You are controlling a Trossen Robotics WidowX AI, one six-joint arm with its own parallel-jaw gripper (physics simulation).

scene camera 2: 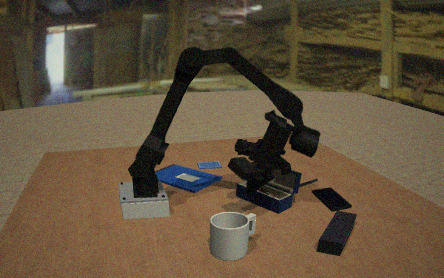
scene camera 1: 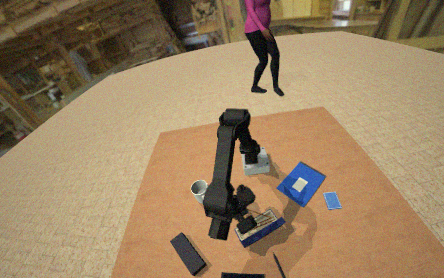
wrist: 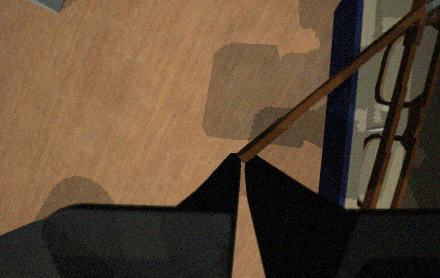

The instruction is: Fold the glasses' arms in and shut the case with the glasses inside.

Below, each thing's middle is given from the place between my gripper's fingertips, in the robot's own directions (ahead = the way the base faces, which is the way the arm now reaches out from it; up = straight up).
Right now the brown-framed glasses (wrist: 387,161) is 6 cm to the left of my hand, 4 cm ahead of it and 2 cm below it. The rest, counted from my hand: white mug (scene camera 2: 229,231) 18 cm to the right, 9 cm behind, 1 cm below.
